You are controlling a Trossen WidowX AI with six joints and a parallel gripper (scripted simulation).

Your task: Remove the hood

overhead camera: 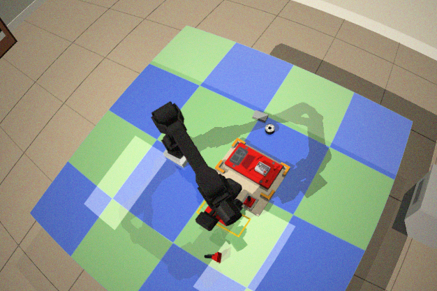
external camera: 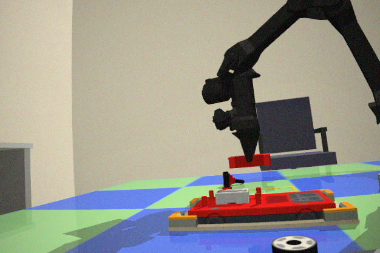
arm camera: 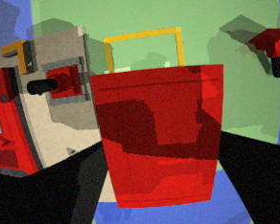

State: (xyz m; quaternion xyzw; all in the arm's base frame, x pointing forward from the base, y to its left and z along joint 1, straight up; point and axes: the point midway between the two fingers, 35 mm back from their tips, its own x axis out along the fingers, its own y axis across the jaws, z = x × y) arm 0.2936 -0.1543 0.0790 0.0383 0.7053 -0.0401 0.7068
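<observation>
My gripper tip is 90 mm to the right of the black peg, 50 mm short of it and 40 mm above it. From my gripper tip the other things lie so: black-and-white wheel 410 mm to the left, 70 mm below, 10 mm behind; then beige base plate 200 mm to the left, 60 mm below, 10 mm ahead; then red hood right at my gripper tip.
</observation>
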